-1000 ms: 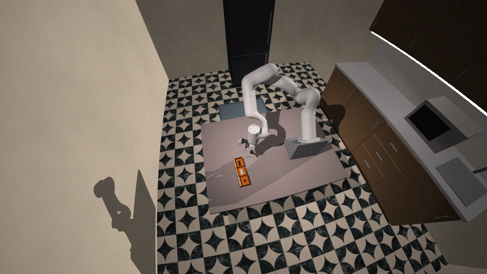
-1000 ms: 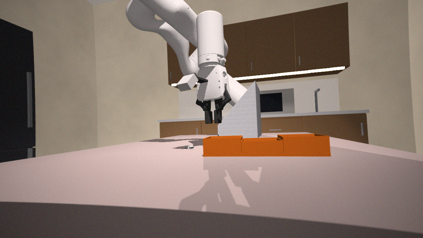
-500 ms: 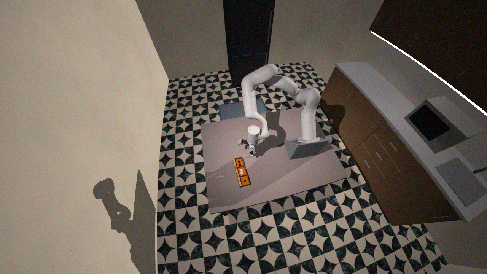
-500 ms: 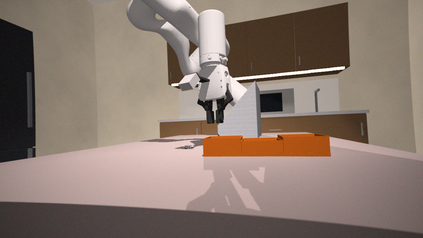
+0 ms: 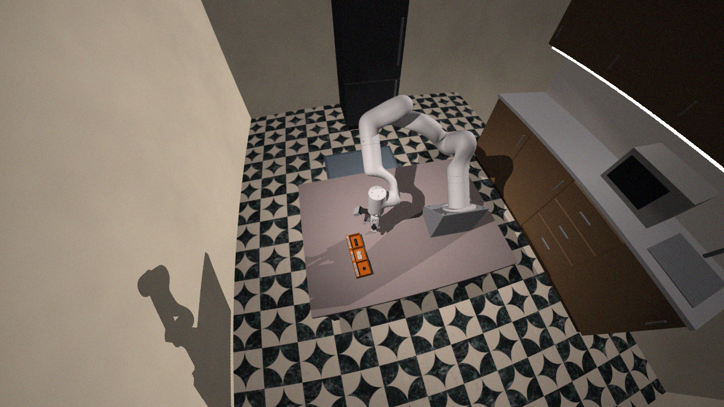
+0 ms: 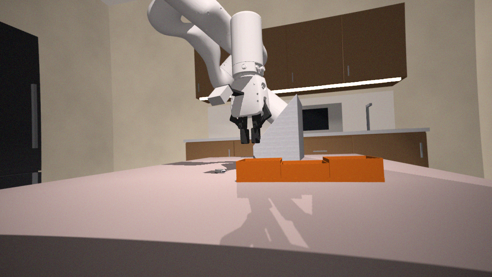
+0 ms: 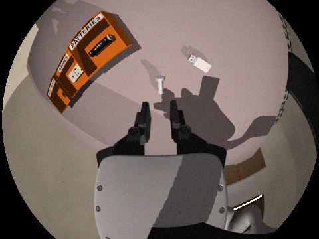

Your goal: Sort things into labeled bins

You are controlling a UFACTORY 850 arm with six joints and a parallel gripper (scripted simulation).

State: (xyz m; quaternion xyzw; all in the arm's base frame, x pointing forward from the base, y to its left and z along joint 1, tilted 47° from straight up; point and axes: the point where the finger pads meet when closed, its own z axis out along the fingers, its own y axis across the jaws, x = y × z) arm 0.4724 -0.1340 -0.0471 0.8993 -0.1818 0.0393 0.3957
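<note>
Right now the silver bolt is 90 mm below my hand and 10 mm ahead of it. Also, from my hand: black battery (120 mm ahead, 80 mm below, 50 mm to the left); then white domino (130 mm to the left, 120 mm ahead, 80 mm below); then white USB stick (90 mm below, 80 mm to the right, 20 mm ahead).
</note>
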